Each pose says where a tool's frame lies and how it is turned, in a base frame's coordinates. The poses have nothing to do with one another.
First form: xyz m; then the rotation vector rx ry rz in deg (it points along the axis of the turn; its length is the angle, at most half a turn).
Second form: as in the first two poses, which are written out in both.
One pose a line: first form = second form
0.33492 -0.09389 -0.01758 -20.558 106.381 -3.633 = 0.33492 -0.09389 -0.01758 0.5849 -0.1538 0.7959 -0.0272
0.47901 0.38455 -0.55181 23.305 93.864 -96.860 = 0.47901 0.38455 -0.55181 0.3675 0.1583 0.6378 -0.6581
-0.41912 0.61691 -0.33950 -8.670 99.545 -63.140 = -0.41912 0.61691 -0.33950 0.5135 -0.0629 0.7226 -0.4584
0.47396 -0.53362 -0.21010 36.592 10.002 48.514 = 0.47396 -0.53362 -0.21010 0.8590 0.3042 0.0831 0.4033
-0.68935 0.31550 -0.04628 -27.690 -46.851 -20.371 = -0.68935 0.31550 -0.04628 0.8742 -0.2314 -0.3916 -0.1702
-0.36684 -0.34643 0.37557 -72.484 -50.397 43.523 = -0.36684 -0.34643 0.37557 0.6532 -0.5576 -0.3877 0.3348
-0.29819 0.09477 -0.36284 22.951 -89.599 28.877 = -0.29819 0.09477 -0.36284 0.6633 0.1773 -0.6920 0.2230
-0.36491 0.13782 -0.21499 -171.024 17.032 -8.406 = -0.36491 0.13782 -0.21499 0.0691 -0.9915 0.0987 -0.0487
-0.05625 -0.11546 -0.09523 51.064 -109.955 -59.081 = -0.05625 -0.11546 -0.09523 0.3838 0.3496 -0.7529 -0.4045
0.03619 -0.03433 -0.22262 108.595 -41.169 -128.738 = 0.03619 -0.03433 -0.22262 0.0577 0.6253 -0.2371 -0.7413
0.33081 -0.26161 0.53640 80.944 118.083 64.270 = 0.33081 -0.26161 0.53640 0.2000 0.5054 0.7373 0.4013
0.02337 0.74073 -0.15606 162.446 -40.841 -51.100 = 0.02337 0.74073 -0.15606 0.0426 0.9268 -0.2330 -0.2915
